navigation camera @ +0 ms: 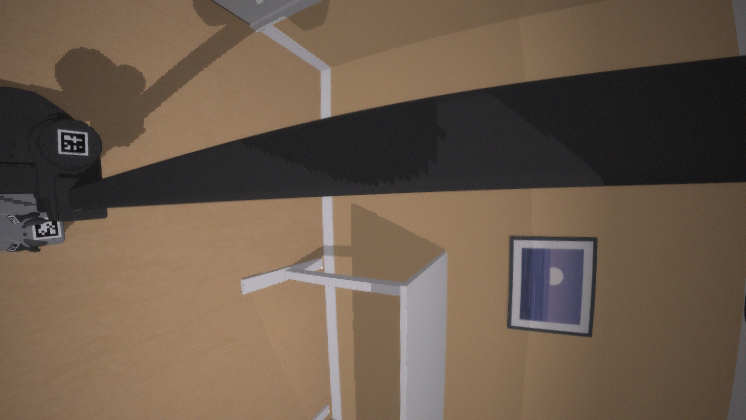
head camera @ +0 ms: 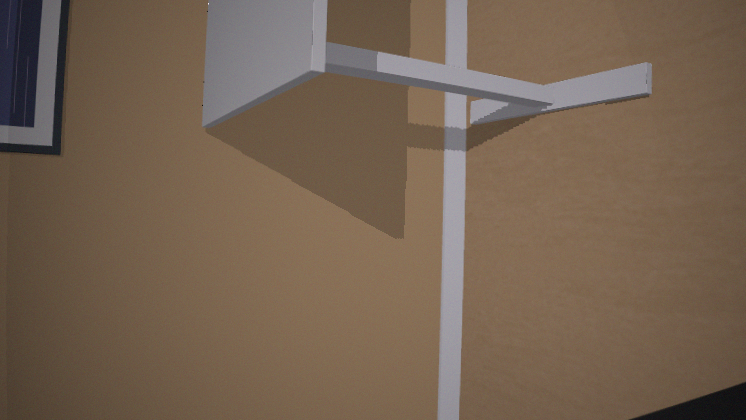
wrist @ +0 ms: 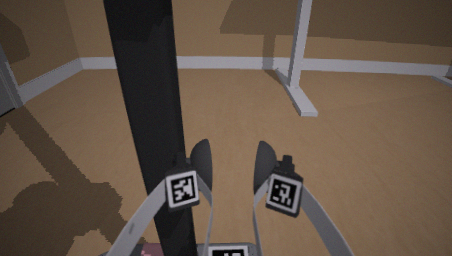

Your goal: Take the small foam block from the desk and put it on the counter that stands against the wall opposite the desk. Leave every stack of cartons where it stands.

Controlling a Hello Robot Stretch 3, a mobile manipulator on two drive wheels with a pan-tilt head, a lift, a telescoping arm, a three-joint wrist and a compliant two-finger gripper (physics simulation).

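Frame: origin at the robot's base, x down, y ahead, z right, level; millimetres.
Seen in the pictures: gripper, fingertip midpoint: (navigation camera: 46,231) (wrist: 233,158).
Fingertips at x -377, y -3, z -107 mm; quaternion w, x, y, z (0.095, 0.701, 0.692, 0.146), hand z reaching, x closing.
A point is followed by its place in that frame.
A white desk (head camera: 261,57) {x -950, y 364, z -1097 mm} (navigation camera: 425,339) {x -950, y 607, z -1088 mm} with a T-shaped leg stands by the tan wall; its leg (wrist: 298,50) {x -238, y 421, z -1181 mm} shows in the wrist view. The head and navigation views are turned sideways. The desk's upper surface is not visible. The foam block, the counter and the carton stacks do not show in these views. My gripper (wrist: 233,158) {x -377, y -3, z -107 mm} is open, with a gap between its two dark fingertips and floor seen through it. It is low and apart from the desk.
My dark mast (navigation camera: 469,140) {x -1238, y -66, z -116 mm} (wrist: 150,100) {x -424, y -64, z -116 mm} crosses the navigation and wrist views. A framed picture (head camera: 44,67) {x -1358, y 432, z -1614 mm} (navigation camera: 552,286) {x -1540, y 488, z -1612 mm} hangs on the wall. A white baseboard (head camera: 452,260) {x -52, y -73, z -1643 mm} (navigation camera: 333,339) {x -58, y 1086, z -1598 mm} (wrist: 220,62) {x -47, y 10, z -1641 mm} runs along the floor. A grey panel (navigation camera: 276,7) {x -240, y -1082, z -979 mm} stands at the wrist view's left edge too.
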